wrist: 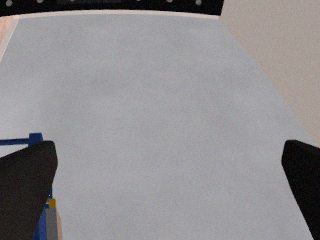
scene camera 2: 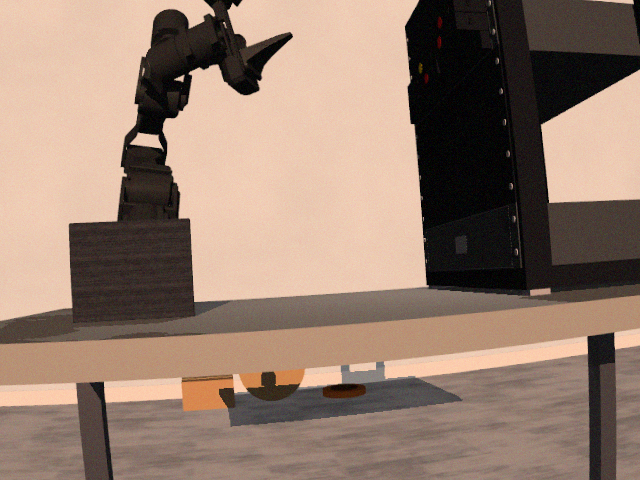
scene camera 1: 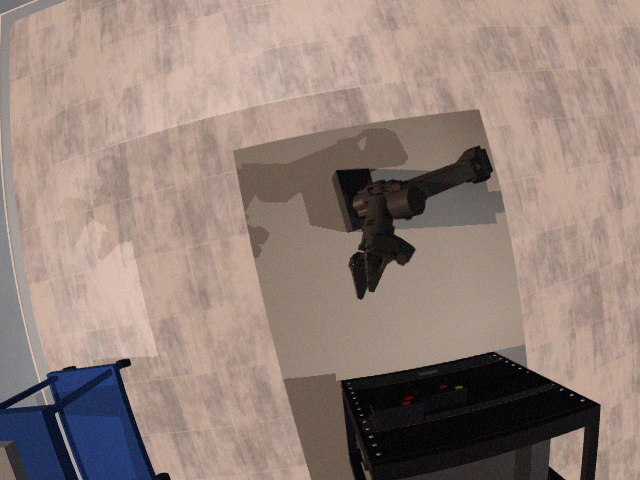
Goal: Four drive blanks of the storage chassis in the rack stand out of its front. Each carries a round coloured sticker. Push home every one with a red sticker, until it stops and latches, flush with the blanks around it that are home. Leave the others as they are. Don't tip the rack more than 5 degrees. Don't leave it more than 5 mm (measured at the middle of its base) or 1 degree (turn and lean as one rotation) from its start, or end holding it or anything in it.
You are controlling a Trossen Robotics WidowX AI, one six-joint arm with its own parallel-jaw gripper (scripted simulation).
Path:
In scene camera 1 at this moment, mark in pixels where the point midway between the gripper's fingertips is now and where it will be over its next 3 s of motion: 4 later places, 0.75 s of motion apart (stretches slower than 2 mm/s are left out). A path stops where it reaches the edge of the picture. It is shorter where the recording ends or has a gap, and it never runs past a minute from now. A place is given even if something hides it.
My gripper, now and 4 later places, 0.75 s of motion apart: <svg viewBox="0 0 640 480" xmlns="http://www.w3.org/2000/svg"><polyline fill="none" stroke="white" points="365,295 373,302 382,308 391,314 400,318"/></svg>

